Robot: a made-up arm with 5 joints.
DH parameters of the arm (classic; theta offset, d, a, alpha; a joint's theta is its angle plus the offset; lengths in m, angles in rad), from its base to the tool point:
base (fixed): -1.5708 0.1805 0 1.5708
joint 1: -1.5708 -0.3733 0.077 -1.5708
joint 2: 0 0.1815 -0.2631 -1.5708
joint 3: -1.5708 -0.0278 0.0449 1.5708
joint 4: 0.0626 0 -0.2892 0
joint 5: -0.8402 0 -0.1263 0
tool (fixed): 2.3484 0.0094 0 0
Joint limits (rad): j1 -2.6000..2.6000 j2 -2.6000..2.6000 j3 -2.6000..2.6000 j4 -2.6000..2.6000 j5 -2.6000..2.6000
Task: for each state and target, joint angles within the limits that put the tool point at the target. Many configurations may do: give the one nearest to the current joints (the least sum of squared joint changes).
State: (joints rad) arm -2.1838 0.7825 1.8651 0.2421 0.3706
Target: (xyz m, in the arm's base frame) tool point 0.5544 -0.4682 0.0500
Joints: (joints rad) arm -1.6333 -0.0541 1.2769 -0.3326 0.1754
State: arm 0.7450 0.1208 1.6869 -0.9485 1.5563
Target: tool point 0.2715 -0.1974 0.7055
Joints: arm 0.1988 0.4342 1.9303 -0.7505 1.6526
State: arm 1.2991 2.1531 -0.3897 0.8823 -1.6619
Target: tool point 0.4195 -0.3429 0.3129
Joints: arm 1.6876 2.6000 -0.5813 1.1634 -1.5615
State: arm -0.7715 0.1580 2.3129 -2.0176 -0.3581
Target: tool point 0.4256 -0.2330 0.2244
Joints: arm -1.1016 0.9472 2.3601 -1.6390 -0.5942
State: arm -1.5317 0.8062 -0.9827 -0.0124 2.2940
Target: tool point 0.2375 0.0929 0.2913
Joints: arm -1.9107 0.9891 -0.6338 -0.1358 1.9342
